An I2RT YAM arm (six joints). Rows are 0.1 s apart.
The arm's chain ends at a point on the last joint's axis. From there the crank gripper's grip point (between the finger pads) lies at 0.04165 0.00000 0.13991 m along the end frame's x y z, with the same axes.
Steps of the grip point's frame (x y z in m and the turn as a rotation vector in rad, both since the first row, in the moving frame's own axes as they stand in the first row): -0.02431, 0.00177, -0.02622, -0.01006, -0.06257, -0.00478; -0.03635, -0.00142, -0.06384, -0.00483, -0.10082, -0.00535; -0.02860, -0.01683, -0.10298, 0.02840, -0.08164, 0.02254; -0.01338, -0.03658, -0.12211, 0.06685, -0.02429, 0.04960; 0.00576, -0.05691, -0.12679, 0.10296, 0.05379, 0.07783
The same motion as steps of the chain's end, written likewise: -0.01548, 0.00053, -0.02854, -0.01006, -0.06257, -0.00478; -0.02206, -0.00192, -0.06732, -0.00483, -0.10082, -0.00535; -0.01709, -0.01362, -0.10587, 0.02840, -0.08164, 0.02254; -0.01015, -0.02918, -0.12284, 0.06685, -0.02429, 0.04960; -0.00211, -0.04619, -0.12378, 0.10296, 0.05379, 0.07783
